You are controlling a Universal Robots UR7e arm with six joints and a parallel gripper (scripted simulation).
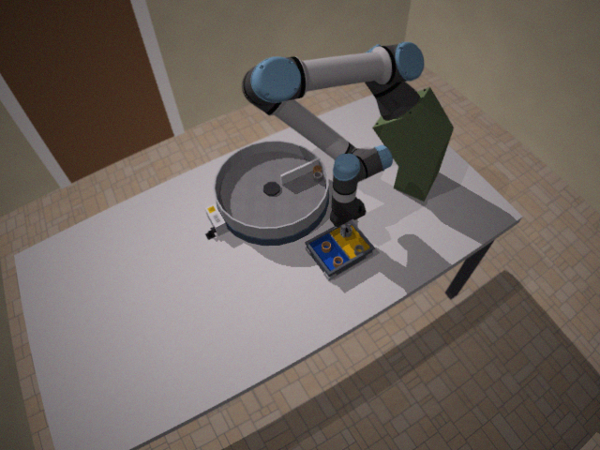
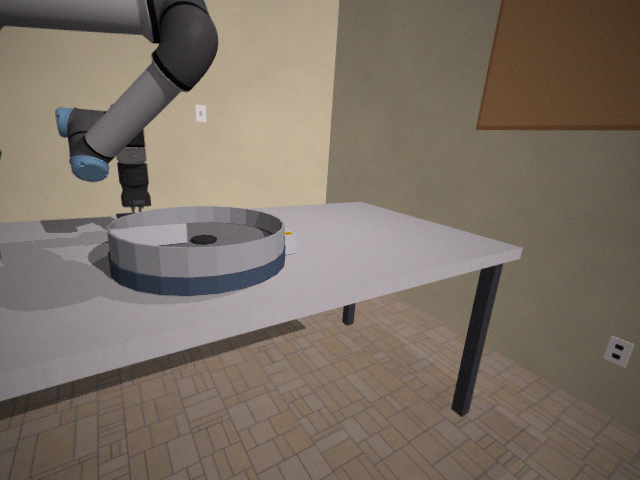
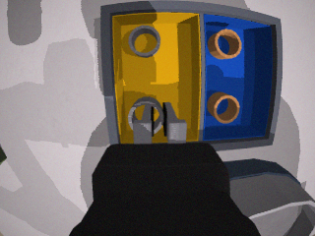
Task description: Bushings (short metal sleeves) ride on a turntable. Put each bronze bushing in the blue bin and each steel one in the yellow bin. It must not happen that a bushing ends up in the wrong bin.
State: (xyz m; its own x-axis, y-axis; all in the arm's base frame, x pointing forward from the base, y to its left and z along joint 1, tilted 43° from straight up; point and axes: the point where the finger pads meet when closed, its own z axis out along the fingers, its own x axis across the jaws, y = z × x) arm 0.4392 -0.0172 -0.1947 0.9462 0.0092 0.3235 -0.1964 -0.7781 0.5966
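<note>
My gripper is now 50 mm short of the blue bin, 30 mm to the right of it and 30 mm above it. Also, from my hand: grey turntable (60 mm ahead, 320 mm to the right).
</note>
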